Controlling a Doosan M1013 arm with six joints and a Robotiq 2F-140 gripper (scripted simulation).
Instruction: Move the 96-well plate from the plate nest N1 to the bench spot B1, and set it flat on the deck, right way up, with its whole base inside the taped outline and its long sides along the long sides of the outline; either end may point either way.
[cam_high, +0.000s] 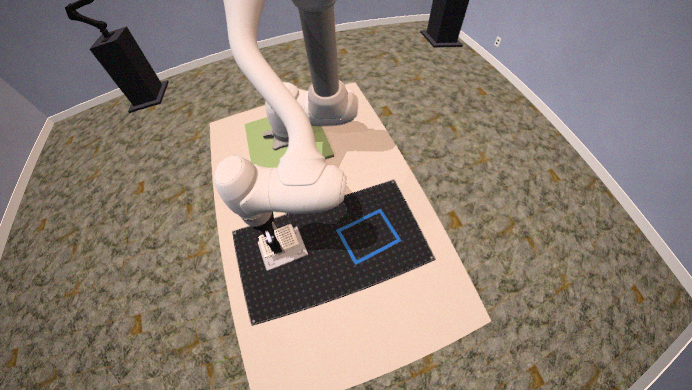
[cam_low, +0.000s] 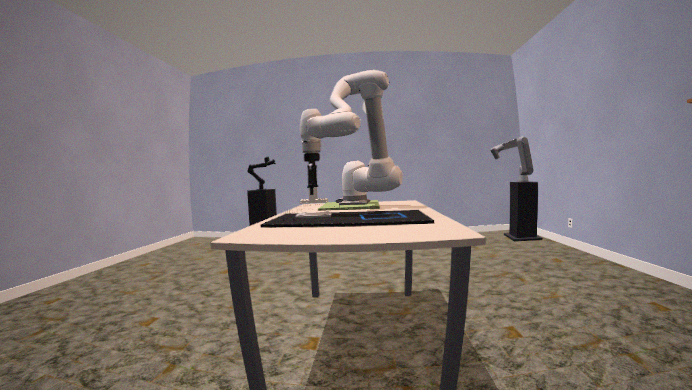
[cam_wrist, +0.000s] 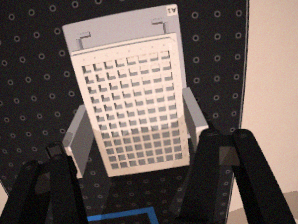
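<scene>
My gripper is now 2 cm above the white 96-well plate. Round my hand: grey plate nest N1: 9 cm below.
</scene>
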